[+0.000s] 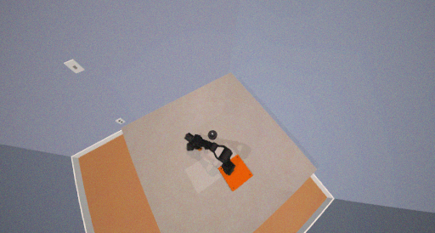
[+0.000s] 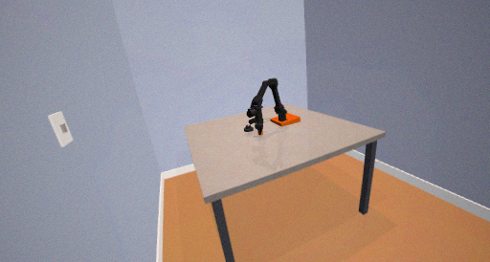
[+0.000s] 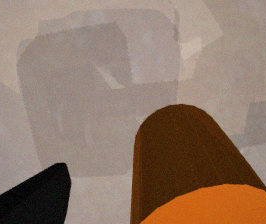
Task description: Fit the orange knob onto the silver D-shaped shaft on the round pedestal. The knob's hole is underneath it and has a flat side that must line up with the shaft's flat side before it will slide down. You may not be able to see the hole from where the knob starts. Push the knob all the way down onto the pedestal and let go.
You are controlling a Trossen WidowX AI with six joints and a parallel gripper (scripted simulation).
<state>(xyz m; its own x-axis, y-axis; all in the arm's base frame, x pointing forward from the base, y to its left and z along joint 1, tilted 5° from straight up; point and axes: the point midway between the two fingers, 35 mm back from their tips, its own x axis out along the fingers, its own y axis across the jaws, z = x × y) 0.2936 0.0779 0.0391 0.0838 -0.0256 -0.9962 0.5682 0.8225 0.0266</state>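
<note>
Now: the dark round pedestal 20 mm ahead of my gripper tip, 160 mm to the right of it and 10 mm above it. Round my gripper tip: orange knob 30 mm above.
</note>
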